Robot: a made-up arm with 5 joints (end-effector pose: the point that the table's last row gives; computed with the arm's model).
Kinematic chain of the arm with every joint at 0, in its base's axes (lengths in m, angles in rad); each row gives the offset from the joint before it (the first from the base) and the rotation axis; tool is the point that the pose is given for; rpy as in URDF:
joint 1: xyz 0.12 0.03 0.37 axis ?
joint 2: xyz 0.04 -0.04 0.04 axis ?
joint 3: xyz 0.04 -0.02 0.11 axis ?
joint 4: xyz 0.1 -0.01 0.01 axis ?
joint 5: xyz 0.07 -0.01 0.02 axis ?
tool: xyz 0 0.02 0.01 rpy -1.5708 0 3.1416
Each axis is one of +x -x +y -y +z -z.
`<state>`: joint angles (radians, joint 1 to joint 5).
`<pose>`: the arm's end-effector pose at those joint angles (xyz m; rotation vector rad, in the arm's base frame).
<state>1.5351 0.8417 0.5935 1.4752 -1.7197</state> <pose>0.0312 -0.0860 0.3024 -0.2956 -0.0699 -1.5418</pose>
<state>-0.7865 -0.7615 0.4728 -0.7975 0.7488</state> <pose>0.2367 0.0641 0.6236 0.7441 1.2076 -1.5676</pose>
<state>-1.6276 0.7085 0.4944 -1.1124 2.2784</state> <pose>0.1907 0.2912 0.3698 0.4971 -0.6001 -1.4126</pose>
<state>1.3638 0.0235 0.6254 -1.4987 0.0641</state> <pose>0.1015 -0.1710 0.5381 -1.7507 -0.8229 1.9392</pose>
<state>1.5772 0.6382 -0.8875 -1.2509 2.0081</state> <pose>0.0391 -0.2089 0.5785 -0.8227 1.3477 0.9197</pose>
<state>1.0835 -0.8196 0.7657 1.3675 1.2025</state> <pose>0.1149 -0.0959 0.4632 1.0643 -1.0503 1.4756</pose>
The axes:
joint 1: -z
joint 2: +y
joint 3: +y
joint 4: +y
joint 5: -x

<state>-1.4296 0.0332 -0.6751 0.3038 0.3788</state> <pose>0.2076 0.2362 0.6304 -0.5956 1.1774 -1.2816</pose>
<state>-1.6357 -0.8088 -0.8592 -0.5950 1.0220</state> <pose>0.1863 -0.0484 0.6621 1.2557 1.7537 -0.2479</pose>
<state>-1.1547 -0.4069 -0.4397 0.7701 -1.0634</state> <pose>0.2564 0.1431 0.6559 -1.4789 2.3204 -0.5403</pose>
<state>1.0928 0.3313 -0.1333 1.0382 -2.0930</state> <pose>0.1553 -0.2526 0.4356 -1.3782 -1.5273 -1.2081</pose>
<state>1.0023 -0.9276 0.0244 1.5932 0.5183</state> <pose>0.1231 -0.0819 0.5626 0.0698 -1.3195 1.5025</pose>
